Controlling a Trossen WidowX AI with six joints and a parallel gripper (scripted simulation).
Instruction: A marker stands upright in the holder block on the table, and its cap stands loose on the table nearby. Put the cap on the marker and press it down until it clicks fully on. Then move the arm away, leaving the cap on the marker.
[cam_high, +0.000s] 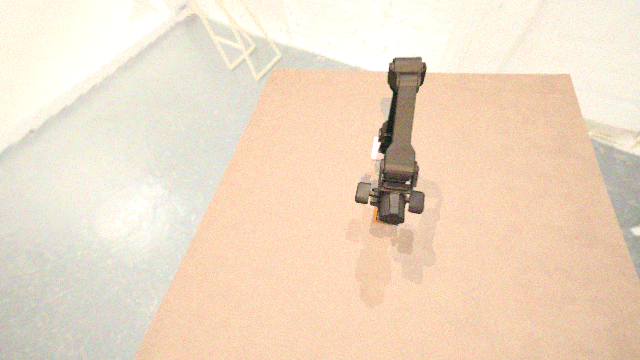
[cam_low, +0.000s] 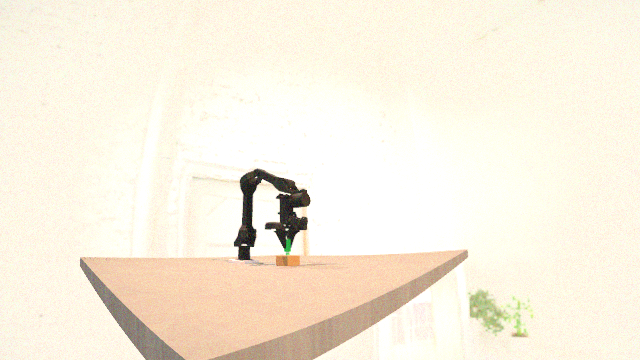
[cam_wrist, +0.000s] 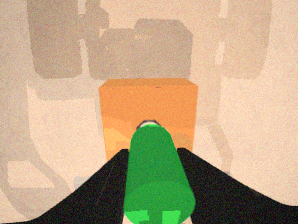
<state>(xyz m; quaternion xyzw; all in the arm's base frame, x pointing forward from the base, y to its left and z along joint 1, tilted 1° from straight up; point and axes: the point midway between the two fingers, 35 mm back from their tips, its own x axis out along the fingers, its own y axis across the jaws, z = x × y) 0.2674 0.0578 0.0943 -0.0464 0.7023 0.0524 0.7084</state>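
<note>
Now: the green cap 10 mm above my gripper tip. Also, from my gripper tip: holder block (50 mm below).
</note>
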